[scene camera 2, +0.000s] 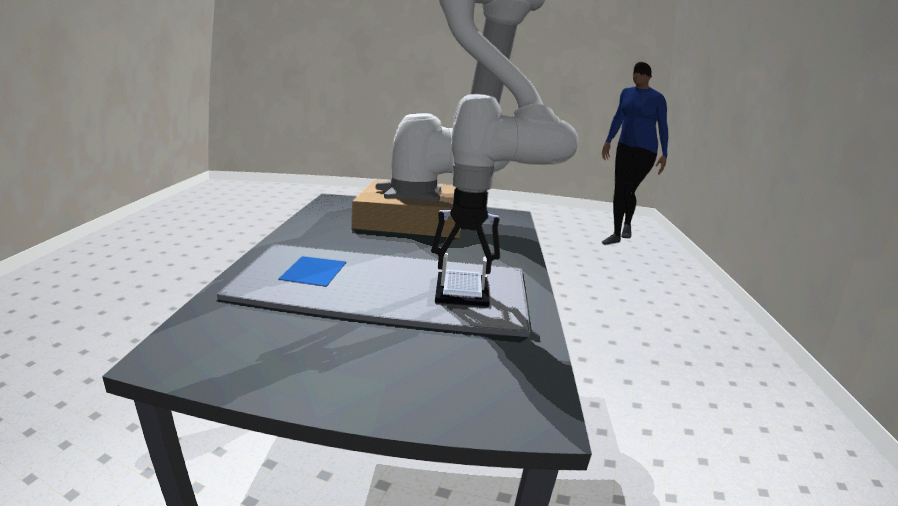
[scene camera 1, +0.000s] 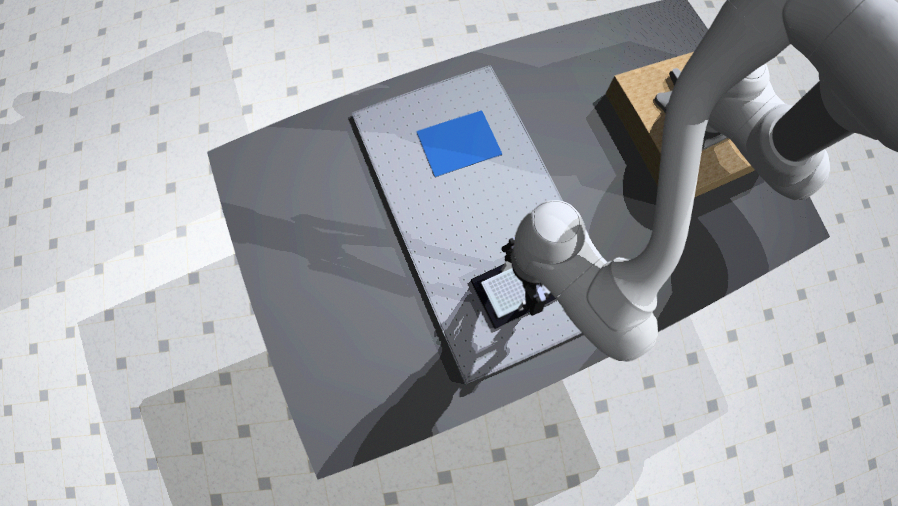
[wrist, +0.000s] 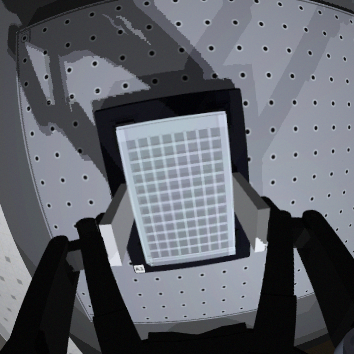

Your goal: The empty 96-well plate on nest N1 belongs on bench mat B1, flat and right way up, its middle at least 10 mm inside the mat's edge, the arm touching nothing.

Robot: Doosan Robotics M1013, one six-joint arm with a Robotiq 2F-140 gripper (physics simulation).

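Frame: origin at the arm's base, x right, y down, z ahead, level; metres.
Seen in the pictures: gripper, fingertip midpoint: [scene camera 2: 462,285] [scene camera 1: 516,287] [wrist: 181,194]; arm's base, origin of the base link: [scene camera 2: 413,193].
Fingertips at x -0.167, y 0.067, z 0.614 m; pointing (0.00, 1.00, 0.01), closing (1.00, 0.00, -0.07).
Note:
Pixels of each thing's top centre, then the offset from my fingertips to it. Level surfaces: height alone.
- white 96-well plate, middle of its top: [wrist: 181,199] [scene camera 1: 516,286] [scene camera 2: 463,280] dx +0.000, dy -0.013, dz +0.000 m
- black nest N1, middle of its top: [wrist: 181,194] [scene camera 1: 516,287] [scene camera 2: 462,284] dx +0.000, dy -0.002, dz +0.000 m
- blue bench mat B1, its level: dy +0.011 m
- perforated board, its level: dy +0.013 m
- dark table, its level: dy +0.026 m
The white 96-well plate [scene camera 1: 501,294] [scene camera 2: 463,284] [wrist: 177,190] lies flat, wells up, in the black nest N1 [scene camera 1: 485,304] [scene camera 2: 461,300] [wrist: 167,107]. My gripper [scene camera 1: 516,289] [scene camera 2: 464,272] [wrist: 181,194] points down over it and is shut on the plate, one pale finger against each long side. No lift off the nest can be seen. In scene camera 1 the arm hides part of the plate and nest. The blue bench mat B1 [scene camera 1: 459,143] [scene camera 2: 312,270] lies flat at the other end of the perforated board, with nothing on it.
The perforated board [scene camera 1: 439,207] [scene camera 2: 377,295] [wrist: 295,125] carries the nest and mat on the dark table [scene camera 1: 295,207] [scene camera 2: 351,377]. The arm base stands on a wooden block [scene camera 1: 634,113] [scene camera 2: 395,216]. A person in blue [scene camera 2: 640,119] stands on the floor behind, at the right.

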